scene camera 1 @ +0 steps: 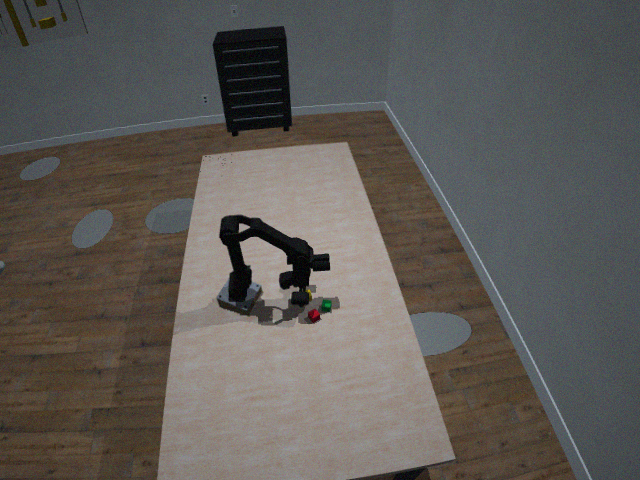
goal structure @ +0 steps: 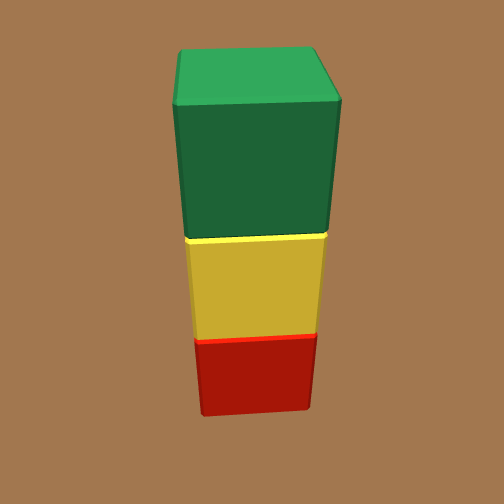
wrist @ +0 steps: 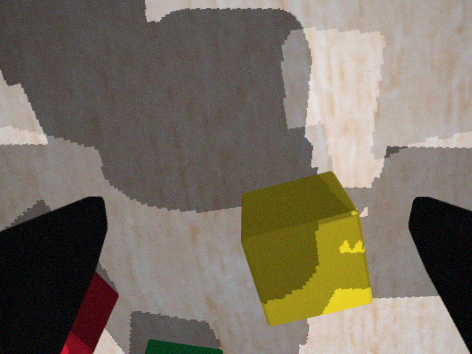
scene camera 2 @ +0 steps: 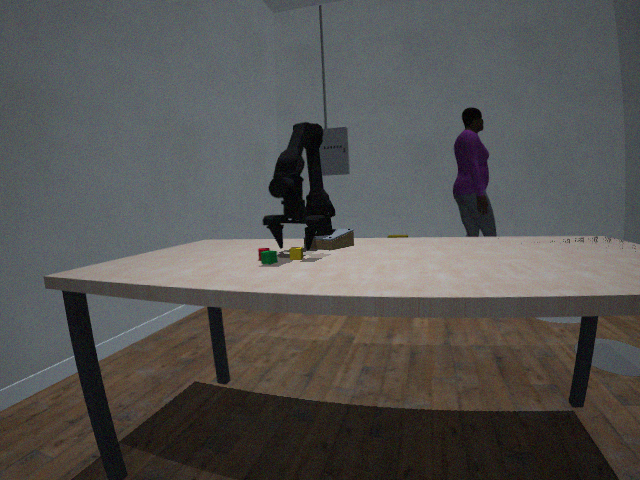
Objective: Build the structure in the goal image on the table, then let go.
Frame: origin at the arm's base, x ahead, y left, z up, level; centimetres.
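Where they show: gripper, fingertip midpoint: point(wrist: 261, 212) point(scene camera 2: 294, 249); arm's base, origin of the base link: point(scene camera 1: 237, 294) point(scene camera 2: 325, 233).
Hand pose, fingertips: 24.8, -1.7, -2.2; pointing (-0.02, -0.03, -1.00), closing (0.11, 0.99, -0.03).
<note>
Each offset is from my fingertips to the centre of the thing, as dx, dy, dz. Level surfaces: height alone.
A yellow cube @[+1.8, +1.3, -1.0] point(scene camera 1: 309, 295) point(scene camera 2: 296, 253) point(wrist: 305, 250) sits on the table @[dz -2.6] point(scene camera 1: 289, 392) point(scene camera 2: 413, 268). My gripper point(scene camera 2: 294, 248) point(wrist: 261, 212) is open and empty, pointing down just above the table. In the wrist view the yellow cube shows between the two fingers, nearer the right one. A green cube @[+9.0, -4.1, -1.0] point(scene camera 1: 326, 305) point(scene camera 2: 268, 257) point(wrist: 185, 348) sits apart from it, cut off by the lower edge of the wrist view. A red cube @[+4.0, -8.3, -1.0] point(scene camera 1: 313, 315) point(scene camera 2: 261, 253) point(wrist: 97, 307) sits close to the green one, partly hidden by the left finger in the wrist view.
The arm's base point(scene camera 1: 239, 296) point(scene camera 2: 336, 238) stands on the table near one long edge. A black drawer cabinet point(scene camera 1: 254, 80) stands on the floor past the table's far end. A person in purple point(scene camera 2: 470, 160) stands behind the table in scene camera 2.
</note>
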